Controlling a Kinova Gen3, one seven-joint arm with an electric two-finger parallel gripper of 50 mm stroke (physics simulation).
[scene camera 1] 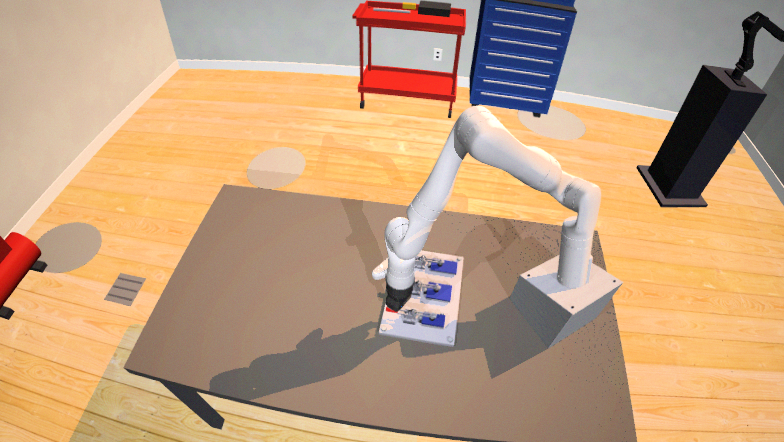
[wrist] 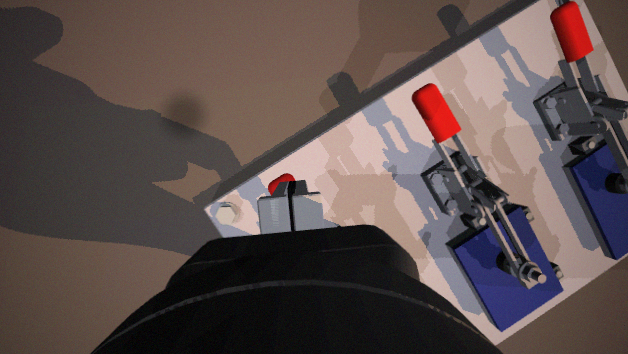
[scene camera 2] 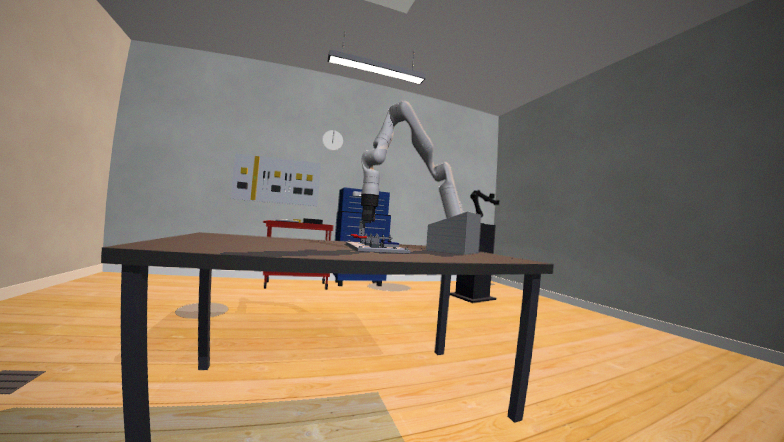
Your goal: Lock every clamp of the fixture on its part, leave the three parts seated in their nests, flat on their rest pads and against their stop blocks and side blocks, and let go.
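Frame: origin at the arm's base, x ahead, y left, z up, level; metres.
Seen in the pictures: gripper, fingertip midpoint: point(scene camera 1: 391, 307) point(wrist: 294, 198) point(scene camera 2: 361, 235); arm's base at its link origin: point(scene camera 1: 571, 278) point(scene camera 2: 455, 219).
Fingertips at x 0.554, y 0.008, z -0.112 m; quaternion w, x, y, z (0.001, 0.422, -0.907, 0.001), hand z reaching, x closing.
Pixels of each thing's top centre, then the offset from my fingertips to it. "spot": a spot on its surface instead. Level surfaces: height alone.
- middle handle at its top centre: point(wrist: 441, 114) 0.008 m down, 0.029 m back, 0.103 m right
- right handle at a spot on its surface: point(wrist: 572, 32) spot: 0.007 m down, 0.053 m back, 0.206 m right
- brown table at its surface level: 0.065 m down
The fixture plate point(scene camera 1: 418, 333) point(wrist: 360, 150) carries three toggle clamps with red handles. Blue parts point(scene camera 1: 443, 266) point(scene camera 1: 439, 291) point(scene camera 1: 433, 320) lie at the clamps' far ends from the handles. In the wrist view, the middle handle point(wrist: 436, 113) and right handle point(wrist: 572, 32) point away from their parts point(wrist: 480, 265) point(wrist: 595, 180), and their clamp arms reach over them. Whether the tips press down cannot be told. My gripper point(wrist: 294, 198) point(scene camera 2: 361, 227) is shut and empty, above the third clamp's handle point(wrist: 281, 183) point(scene camera 1: 391, 309); contact is unclear. It hides that clamp and part in the wrist view.
The fixture stands on the brown table point(scene camera 1: 263, 263) point(scene camera 2: 181, 244). The arm's grey pedestal point(scene camera 1: 554, 307) point(scene camera 2: 452, 236) stands to its right. A red cart point(scene camera 1: 411, 85), a blue drawer cabinet point(scene camera 1: 518, 60) and a black stand point(scene camera 1: 700, 131) with a small arm are on the floor beyond the table.
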